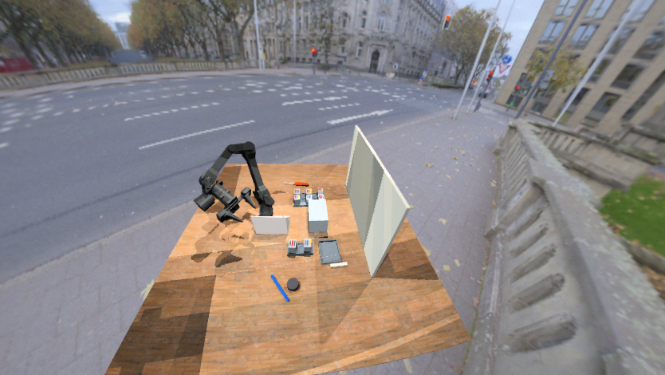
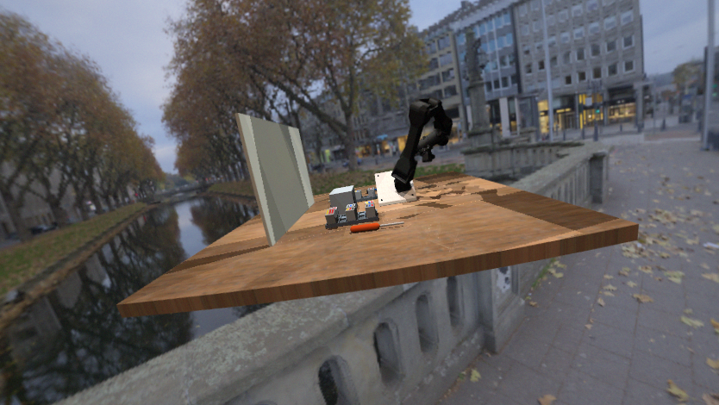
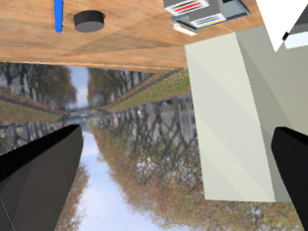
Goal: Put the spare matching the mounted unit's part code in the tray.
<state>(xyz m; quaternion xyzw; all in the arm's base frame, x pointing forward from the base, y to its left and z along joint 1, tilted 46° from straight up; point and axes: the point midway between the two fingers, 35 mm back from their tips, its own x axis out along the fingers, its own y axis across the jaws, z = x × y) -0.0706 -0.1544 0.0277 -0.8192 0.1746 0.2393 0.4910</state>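
The spare is 26 cm ahead of my gripper tip, 15 cm below it and 6 cm to the right of it. Round my gripper tip: mounted unit: 32 cm ahead, 14 cm below, 12 cm to the left; black puck: 24 cm to the right, 19 cm ahead, 18 cm below; blue pen: 25 cm to the right, 18 cm below, 14 cm ahead.
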